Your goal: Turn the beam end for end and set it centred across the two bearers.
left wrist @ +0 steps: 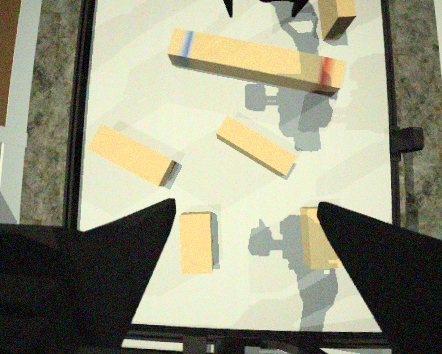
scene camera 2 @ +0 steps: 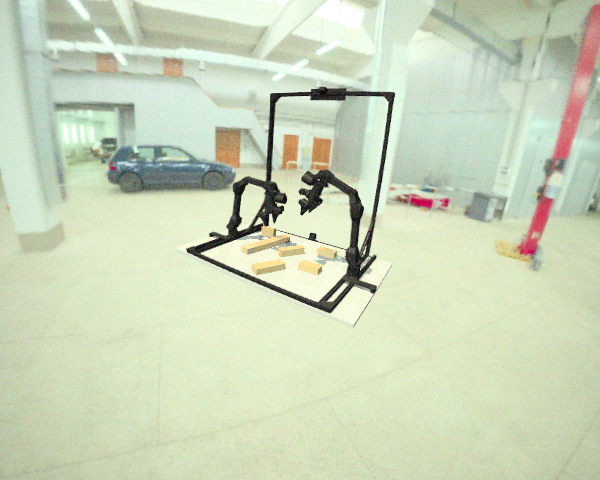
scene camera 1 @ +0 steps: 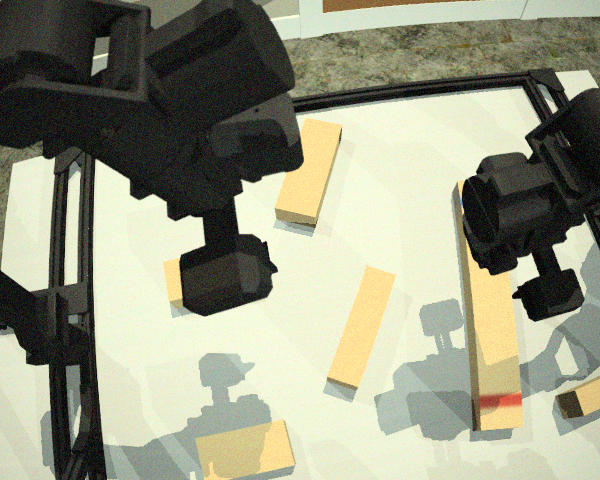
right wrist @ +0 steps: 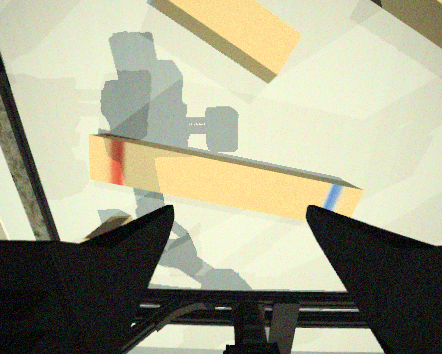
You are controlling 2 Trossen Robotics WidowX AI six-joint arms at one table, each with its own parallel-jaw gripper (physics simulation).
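Where they show: left gripper, fingertip midpoint: (left wrist: 246,206) (scene camera 2: 305,213) (scene camera 1: 264,223); right gripper, fingertip midpoint: (left wrist: 261,14) (scene camera 2: 270,225) (right wrist: 239,211); left arm's base, origin of the base link: (left wrist: 229,353) (scene camera 2: 353,274) (scene camera 1: 69,345); right arm's base, origin of the base link: (scene camera 2: 232,235) (right wrist: 247,313).
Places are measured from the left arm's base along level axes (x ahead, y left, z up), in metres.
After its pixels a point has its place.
Observation:
The long pale-wood beam (scene camera 1: 492,325) {x 0.621, y -0.088, z 0.019 m} (scene camera 2: 265,244) {x 0.615, y 0.000, z 0.013 m} (left wrist: 250,56) {x 0.634, y -0.034, z 0.019 m} (right wrist: 225,180) {x 0.628, y -0.045, z 0.019 m} lies flat on the table. Its red band is at the lower end in scene camera 1; its blue-banded end is largely hidden there by the right arm. Two short parallel blocks, one (scene camera 1: 172,282) {x 0.183, y 0.066, z 0.019 m} (scene camera 2: 309,267) {x 0.223, y 0.104, z 0.014 m} (left wrist: 196,242) {x 0.237, y 0.071, z 0.019 m} and another (scene camera 1: 275,447) {x 0.293, y -0.188, z 0.019 m} (scene camera 2: 326,252) {x 0.242, y -0.157, z 0.013 m} (left wrist: 315,250) {x 0.227, y -0.169, z 0.019 m}, look like the bearers, apart from the beam. My left gripper (scene camera 2: 307,211) {x 0.338, y 0.000, z 0.279 m} (left wrist: 246,206) {x 0.338, y 0.000, z 0.279 m} is open and empty, high above the short blocks' side. My right gripper (scene camera 2: 270,220) {x 0.610, y -0.036, z 0.140 m} (left wrist: 263,10) {x 0.610, y -0.036, z 0.140 m} (right wrist: 239,211) {x 0.610, y -0.036, z 0.140 m} is open and empty above the beam, not touching it.
A longer block (scene camera 1: 310,172) {x 0.414, y 0.206, z 0.019 m} (scene camera 2: 268,266) {x 0.398, y 0.249, z 0.019 m} (left wrist: 131,156) {x 0.411, y 0.215, z 0.019 m} and a slim block (scene camera 1: 361,327) {x 0.435, y -0.050, z 0.025 m} (scene camera 2: 291,250) {x 0.426, y -0.025, z 0.017 m} (left wrist: 257,146) {x 0.435, y -0.049, z 0.025 m} (right wrist: 235,32) {x 0.459, y -0.035, z 0.025 m} lie between the beam and short blocks. Another block (scene camera 1: 585,397) {x 0.719, y -0.226, z 0.044 m} (scene camera 2: 268,231) {x 0.750, y -0.208, z 0.019 m} (left wrist: 338,17) {x 0.707, y -0.213, z 0.042 m} lies beyond the beam. A black frame (scene camera 1: 415,91) {x 0.641, y 0.360, z -0.005 m} (scene camera 2: 250,277) {x 0.416, y 0.377, z -0.001 m} borders the table.

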